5 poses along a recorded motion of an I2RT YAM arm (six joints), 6.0 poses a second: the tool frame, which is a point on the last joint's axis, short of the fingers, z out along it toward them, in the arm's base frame.
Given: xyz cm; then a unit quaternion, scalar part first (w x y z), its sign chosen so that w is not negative.
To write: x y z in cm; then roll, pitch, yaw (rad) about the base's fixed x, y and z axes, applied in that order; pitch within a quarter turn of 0, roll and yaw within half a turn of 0. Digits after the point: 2 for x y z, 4 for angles.
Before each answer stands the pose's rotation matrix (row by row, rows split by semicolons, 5 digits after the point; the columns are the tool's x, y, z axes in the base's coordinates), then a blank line. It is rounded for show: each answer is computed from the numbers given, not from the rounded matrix.
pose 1, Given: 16.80 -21.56 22.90 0.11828 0.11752 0.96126 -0.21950
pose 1, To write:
-0.94440 0.27786 0.17580; 0.17401 0.87602 -0.44979; -0.27899 -0.39419 -0.87566

16.80 -21.56 22.90 -2.7186 0.2827 2.9594
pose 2, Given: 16.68 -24.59 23.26 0.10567 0.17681 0.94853 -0.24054
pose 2, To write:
-0.91514 0.38626 0.11540; 0.28458 0.82176 -0.49369; -0.28552 -0.41895 -0.86195

16.68 -24.59 23.26 -2.6892 0.2896 2.8401
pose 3, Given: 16.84 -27.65 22.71 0.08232 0.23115 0.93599 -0.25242
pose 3, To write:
-0.87959 0.47427 0.03741; 0.39115 0.76571 -0.51058; -0.27080 -0.43447 -0.85902

16.84 -27.65 22.71 -2.6733 0.2742 2.7232
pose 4, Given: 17.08 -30.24 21.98 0.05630 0.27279 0.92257 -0.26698
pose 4, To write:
-0.84483 0.53340 -0.04178; 0.47327 0.70861 -0.52333; -0.24954 -0.46190 -0.85110

17.08 -30.24 21.98 -2.6444 0.2522 2.6310
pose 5, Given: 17.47 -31.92 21.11 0.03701 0.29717 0.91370 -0.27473
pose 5, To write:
-0.82064 0.56338 -0.09565; 0.52271 0.67243 -0.52404; -0.23091 -0.48004 -0.84631

17.47 -31.92 21.11 -2.6256 0.2330 2.5744
